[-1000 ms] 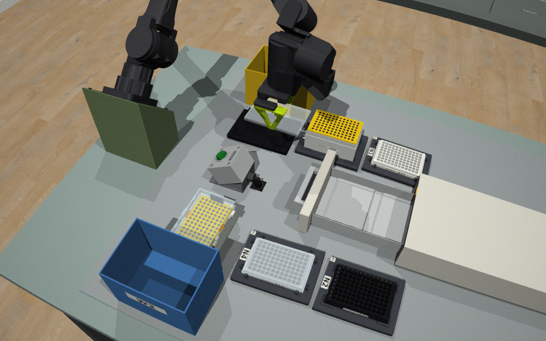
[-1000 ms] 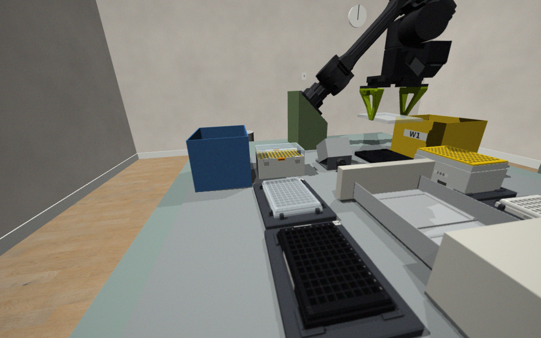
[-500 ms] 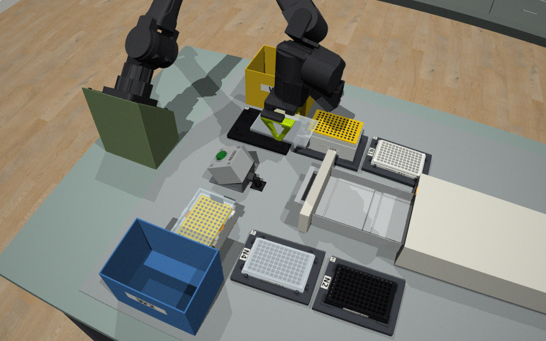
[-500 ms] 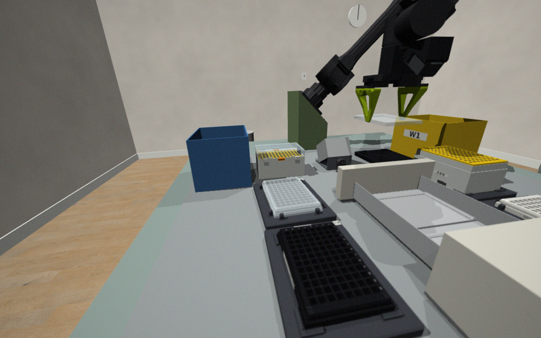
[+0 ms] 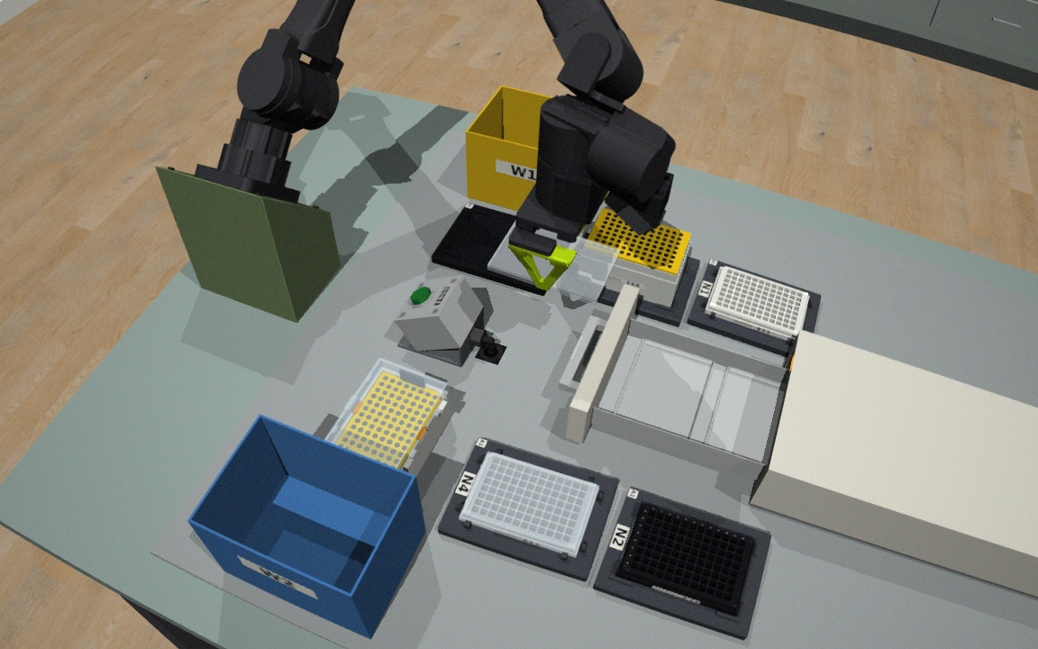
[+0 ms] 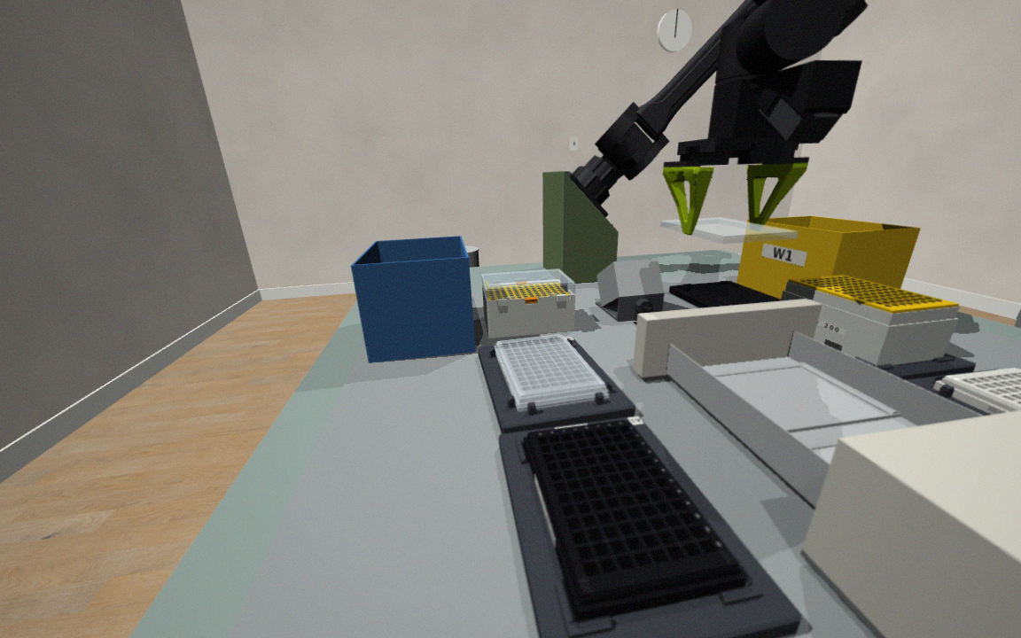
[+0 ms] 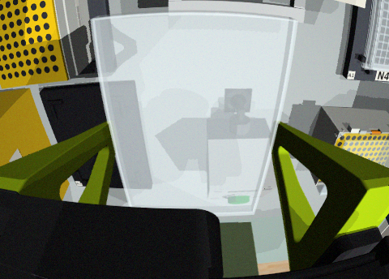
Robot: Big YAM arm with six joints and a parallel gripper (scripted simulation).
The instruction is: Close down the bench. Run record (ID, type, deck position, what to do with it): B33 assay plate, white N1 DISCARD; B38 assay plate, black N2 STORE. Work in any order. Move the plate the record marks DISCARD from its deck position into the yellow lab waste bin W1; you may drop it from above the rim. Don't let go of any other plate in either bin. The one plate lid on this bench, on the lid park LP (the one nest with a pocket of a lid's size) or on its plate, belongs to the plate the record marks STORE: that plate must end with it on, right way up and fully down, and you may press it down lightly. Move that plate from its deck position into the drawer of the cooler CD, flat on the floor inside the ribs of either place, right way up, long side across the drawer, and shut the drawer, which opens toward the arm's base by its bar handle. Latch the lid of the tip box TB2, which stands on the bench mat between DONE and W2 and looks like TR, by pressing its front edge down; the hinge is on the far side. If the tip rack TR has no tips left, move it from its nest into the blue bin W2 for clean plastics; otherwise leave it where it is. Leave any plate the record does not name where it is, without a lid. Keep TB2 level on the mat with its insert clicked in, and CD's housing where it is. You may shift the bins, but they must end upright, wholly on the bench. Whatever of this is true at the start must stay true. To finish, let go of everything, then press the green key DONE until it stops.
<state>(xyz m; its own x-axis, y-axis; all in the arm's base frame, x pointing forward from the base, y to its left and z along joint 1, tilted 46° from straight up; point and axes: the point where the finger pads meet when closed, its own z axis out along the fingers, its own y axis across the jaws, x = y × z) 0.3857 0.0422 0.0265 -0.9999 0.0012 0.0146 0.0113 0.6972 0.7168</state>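
My gripper is now 24 cm short of the black plate, 23 cm to the left of it and 12 cm above it. Also, from my hand: green DONE key 15 cm behind, 5 cm to the right, 8 cm below; plate lid right at my hand; tip rack TR 6 cm ahead, 14 cm to the left, 9 cm below.
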